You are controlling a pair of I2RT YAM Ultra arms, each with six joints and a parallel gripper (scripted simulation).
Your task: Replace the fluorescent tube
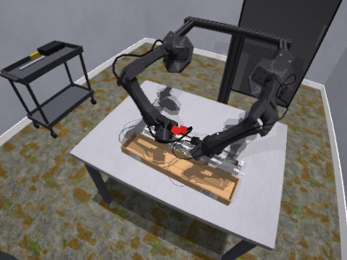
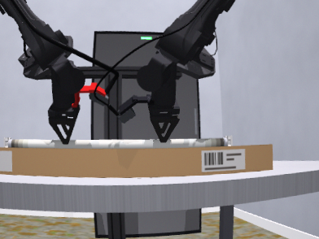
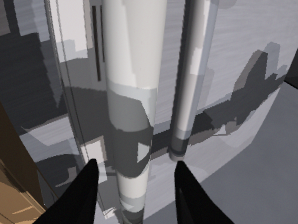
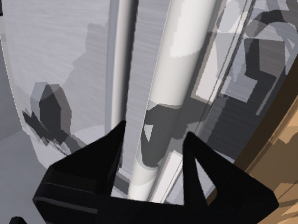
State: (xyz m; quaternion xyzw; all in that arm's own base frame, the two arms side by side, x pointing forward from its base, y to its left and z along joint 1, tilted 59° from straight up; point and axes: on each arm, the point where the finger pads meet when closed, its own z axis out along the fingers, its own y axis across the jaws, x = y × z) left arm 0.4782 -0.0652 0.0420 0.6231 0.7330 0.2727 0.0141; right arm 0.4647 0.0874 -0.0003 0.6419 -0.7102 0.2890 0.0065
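Now: the old fluorescent tube 12 cm to the right of my left hand, 2 cm below it and 2 cm behind it. Also, from my left hand: light fixture 12 cm to the right, 4 cm below, 2 cm behind; carton 14 cm ahead, 13 cm to the right, 6 cm below; LED tube 14 cm to the right, 12 cm behind, 8 cm below.
The old fluorescent tube is 120 mm to the left of my right hand and 20 mm below it. From my right hand the other things lie so: light fixture: 120 mm to the left, 30 mm below; carton: 150 mm ahead, 110 mm to the left, 60 mm below; LED tube: 100 mm behind, 100 mm to the left, 70 mm below.
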